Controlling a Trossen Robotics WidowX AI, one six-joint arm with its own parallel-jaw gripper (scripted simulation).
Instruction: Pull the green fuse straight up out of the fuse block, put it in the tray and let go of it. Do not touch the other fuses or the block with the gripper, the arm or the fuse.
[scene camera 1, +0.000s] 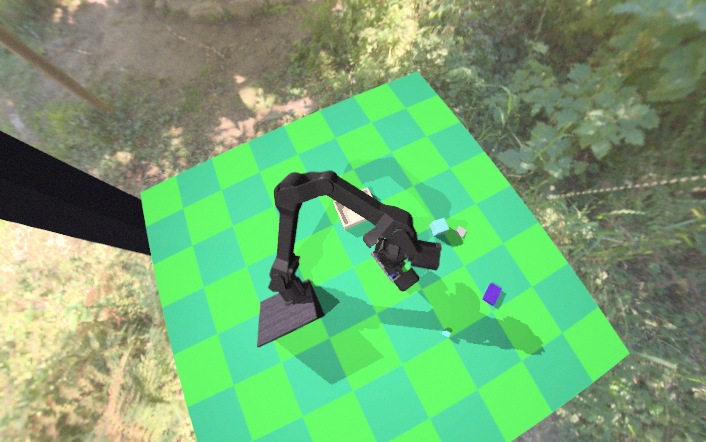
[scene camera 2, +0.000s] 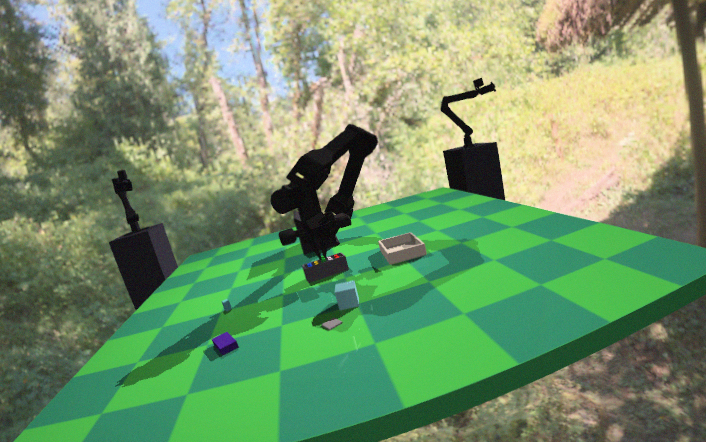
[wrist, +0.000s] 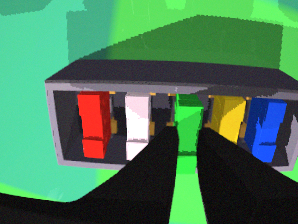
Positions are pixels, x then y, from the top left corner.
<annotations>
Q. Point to a blue fuse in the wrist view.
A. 265, 115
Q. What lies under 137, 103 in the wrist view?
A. A white fuse.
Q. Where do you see a green fuse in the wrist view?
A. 189, 110
</annotations>
